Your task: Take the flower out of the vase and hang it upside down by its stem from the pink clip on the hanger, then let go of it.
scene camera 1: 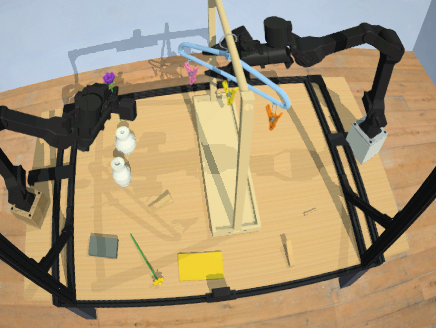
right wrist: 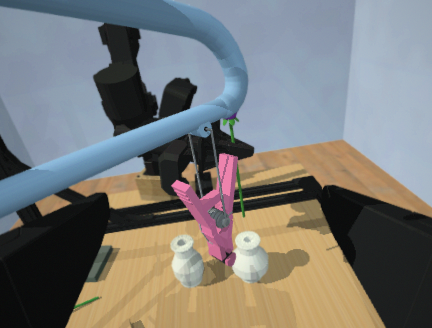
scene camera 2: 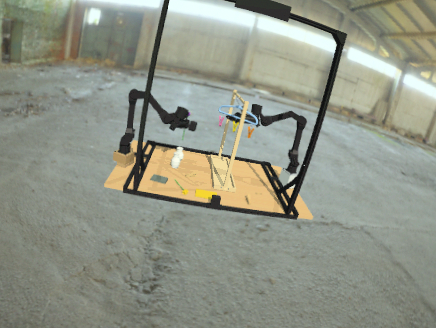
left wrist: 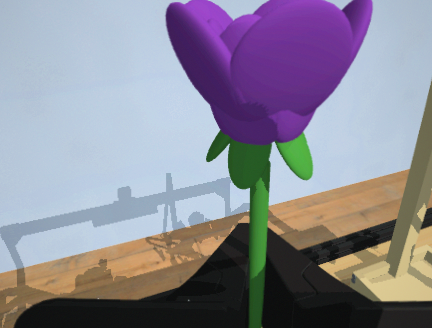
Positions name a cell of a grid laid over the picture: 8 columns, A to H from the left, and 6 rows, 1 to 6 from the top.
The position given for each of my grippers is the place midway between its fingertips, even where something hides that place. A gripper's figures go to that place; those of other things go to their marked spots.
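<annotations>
My left gripper (scene camera 1: C2) is 108 cm from the lens, and my right gripper (scene camera 1: D2) is 96 cm from the lens. So my right gripper is nearer to the lens than my left gripper. There's a yellow pad (scene camera 1: D5) too, and the yellow pad is 106 cm from the lens.
</annotations>
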